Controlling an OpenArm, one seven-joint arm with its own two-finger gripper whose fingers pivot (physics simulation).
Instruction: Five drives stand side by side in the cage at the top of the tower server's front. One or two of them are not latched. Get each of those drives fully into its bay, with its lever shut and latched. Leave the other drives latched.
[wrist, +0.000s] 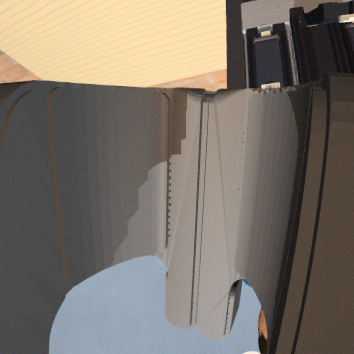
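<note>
My gripper (216, 211) is shut, its two grey fingers side by side with no object seen between them. The fingers and their wide dark bodies fill most of the wrist view and hide the lower part of the server front. The tower server (235, 45) shows at the upper right. The end drive (267, 56) has a dark face in a light-edged bay, with a small pale catch at its upper end. A neighbouring drive (321, 49) shows partly to its right. The lower ends of both are hidden. Whether their levers are latched cannot be told. The remaining drives cannot be made out.
A pale wood-grain surface (125, 40) lies at the upper left, beside the server's dark side. A strip of brownish floor (15, 68) shows at its edge. A blue-grey wall (110, 310) shows below the gripper bodies.
</note>
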